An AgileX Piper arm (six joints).
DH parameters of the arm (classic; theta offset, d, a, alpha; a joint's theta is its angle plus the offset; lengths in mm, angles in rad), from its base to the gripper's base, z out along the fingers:
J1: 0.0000 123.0 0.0 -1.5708
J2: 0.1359 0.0 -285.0 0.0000
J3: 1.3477 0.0 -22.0 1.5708
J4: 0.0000 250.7 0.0 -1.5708
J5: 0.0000 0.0 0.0 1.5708
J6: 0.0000 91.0 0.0 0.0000
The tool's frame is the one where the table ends.
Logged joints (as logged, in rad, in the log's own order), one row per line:
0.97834, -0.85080, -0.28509, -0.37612, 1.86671, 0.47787
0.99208, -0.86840, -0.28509, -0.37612, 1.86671, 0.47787
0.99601, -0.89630, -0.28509, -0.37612, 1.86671, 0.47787
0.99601, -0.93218, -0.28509, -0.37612, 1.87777, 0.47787
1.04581, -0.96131, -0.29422, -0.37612, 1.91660, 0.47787
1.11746, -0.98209, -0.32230, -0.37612, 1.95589, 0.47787
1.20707, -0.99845, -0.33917, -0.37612, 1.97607, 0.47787
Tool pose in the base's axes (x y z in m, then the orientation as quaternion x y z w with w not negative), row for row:
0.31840, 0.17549, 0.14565, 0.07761, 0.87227, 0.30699, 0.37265
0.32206, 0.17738, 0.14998, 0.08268, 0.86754, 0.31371, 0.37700
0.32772, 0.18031, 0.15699, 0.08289, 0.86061, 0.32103, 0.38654
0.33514, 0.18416, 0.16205, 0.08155, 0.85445, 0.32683, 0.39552
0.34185, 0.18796, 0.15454, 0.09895, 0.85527, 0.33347, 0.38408
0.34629, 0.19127, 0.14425, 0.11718, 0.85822, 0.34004, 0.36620
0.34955, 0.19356, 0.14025, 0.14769, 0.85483, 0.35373, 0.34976
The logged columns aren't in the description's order. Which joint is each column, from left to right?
Columns, left to right: J6, J3, J4, J5, J2, J1.
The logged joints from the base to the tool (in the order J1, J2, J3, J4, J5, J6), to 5 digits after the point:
0.47787, 1.86671, -0.85080, -0.28509, -0.37612, 0.97834
0.47787, 1.86671, -0.86840, -0.28509, -0.37612, 0.99208
0.47787, 1.86671, -0.89630, -0.28509, -0.37612, 0.99601
0.47787, 1.87777, -0.93218, -0.28509, -0.37612, 0.99601
0.47787, 1.91660, -0.96131, -0.29422, -0.37612, 1.04581
0.47787, 1.95589, -0.98209, -0.32230, -0.37612, 1.11746
0.47787, 1.97607, -0.99845, -0.33917, -0.37612, 1.20707

